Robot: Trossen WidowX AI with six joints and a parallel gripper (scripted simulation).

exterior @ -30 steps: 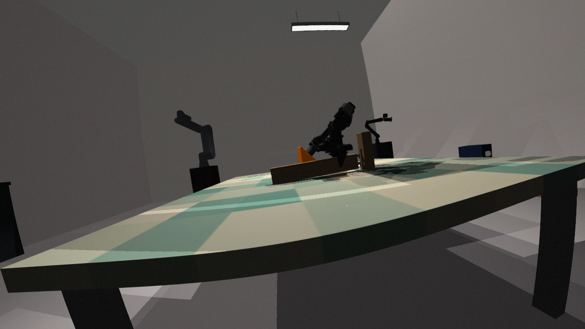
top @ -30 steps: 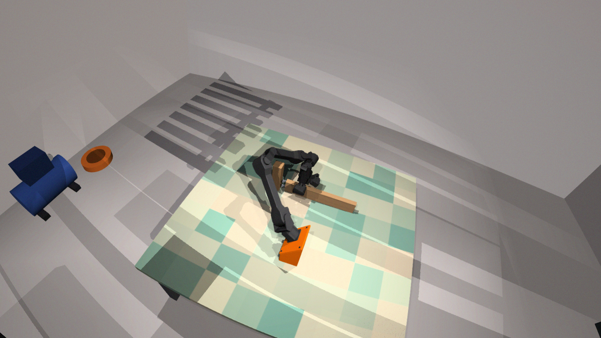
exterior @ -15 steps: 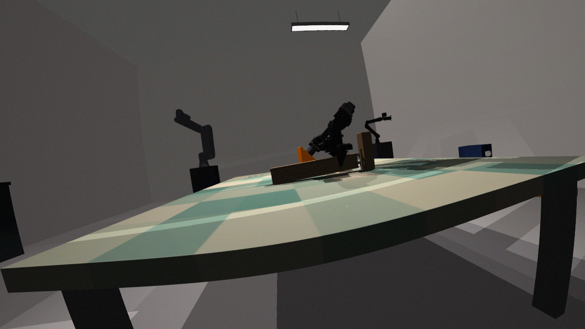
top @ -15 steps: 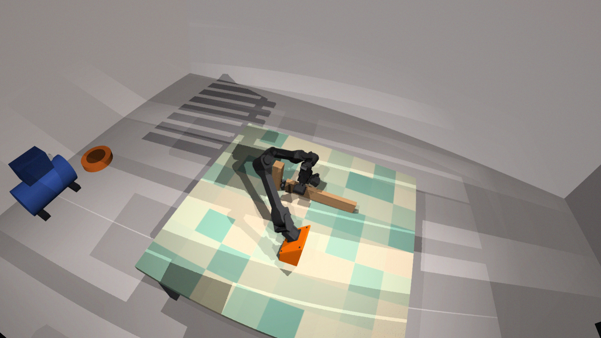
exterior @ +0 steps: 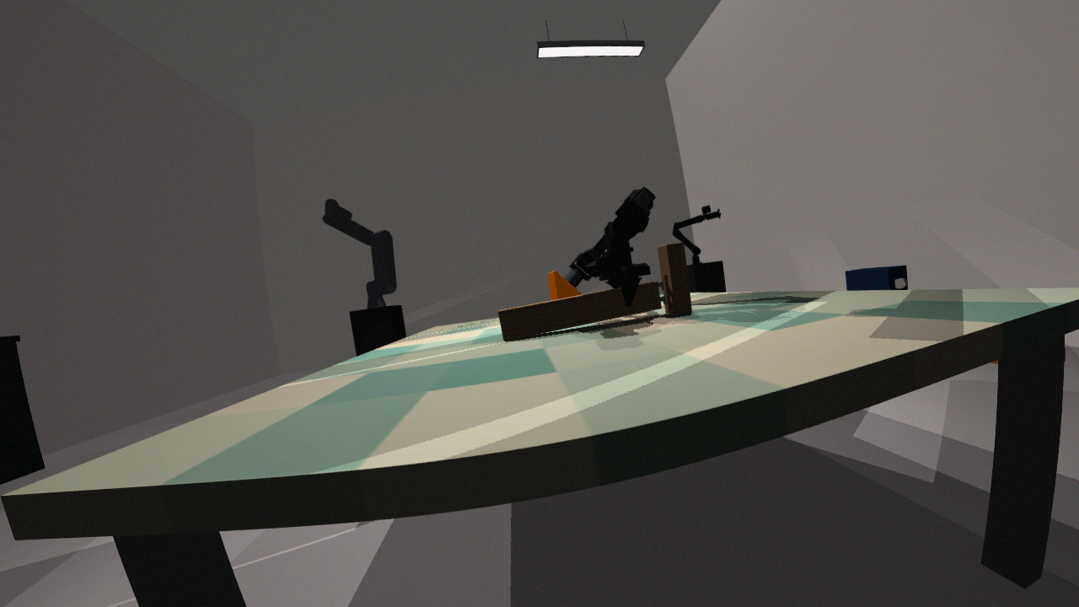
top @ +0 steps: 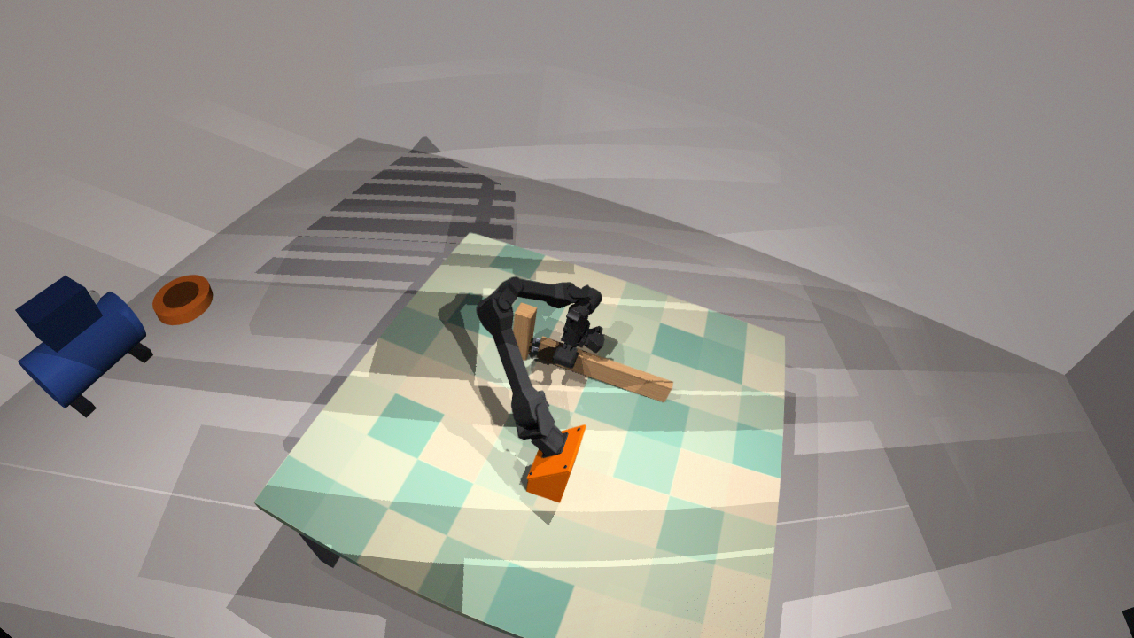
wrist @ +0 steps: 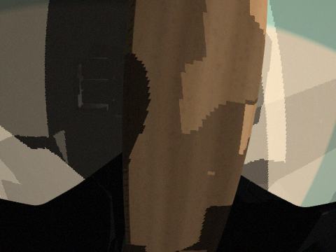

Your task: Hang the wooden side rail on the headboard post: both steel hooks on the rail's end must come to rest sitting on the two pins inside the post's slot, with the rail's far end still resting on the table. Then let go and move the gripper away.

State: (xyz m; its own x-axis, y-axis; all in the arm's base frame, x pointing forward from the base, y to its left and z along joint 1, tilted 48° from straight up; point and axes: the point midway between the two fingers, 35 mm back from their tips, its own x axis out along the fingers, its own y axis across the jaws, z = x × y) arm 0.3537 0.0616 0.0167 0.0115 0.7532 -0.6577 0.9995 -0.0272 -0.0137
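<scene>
Now: gripper tip 14 cm to the right of the headboard post, 5 cm below it and 1 cm short of it.
</scene>
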